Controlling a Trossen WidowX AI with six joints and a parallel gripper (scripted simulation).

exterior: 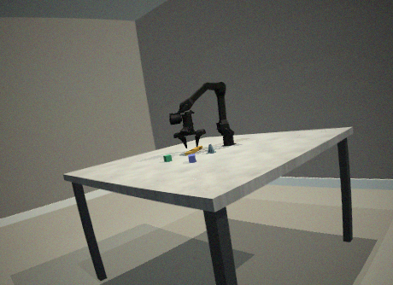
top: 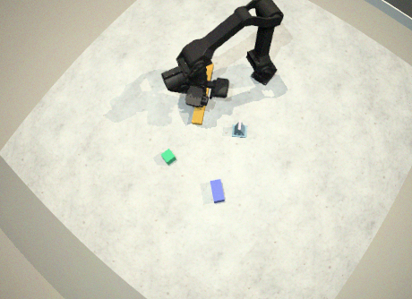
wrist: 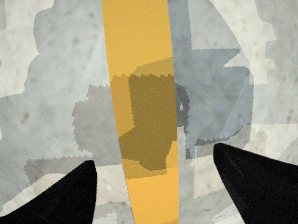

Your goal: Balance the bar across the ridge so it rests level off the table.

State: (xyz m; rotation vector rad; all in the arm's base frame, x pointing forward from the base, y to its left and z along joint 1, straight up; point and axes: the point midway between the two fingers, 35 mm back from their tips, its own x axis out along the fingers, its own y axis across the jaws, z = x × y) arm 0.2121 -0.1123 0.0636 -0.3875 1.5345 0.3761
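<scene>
Right now the orange bar is 3 cm behind my gripper tip, 2 cm below it and 1 cm to the right of it. Round my gripper tip: ridge: 17 cm to the left, 2 cm ahead, 2 cm above; blue block: 24 cm to the left, 22 cm ahead, 1 cm below; green cube: 23 cm ahead, 4 cm to the left, 1 cm below.
</scene>
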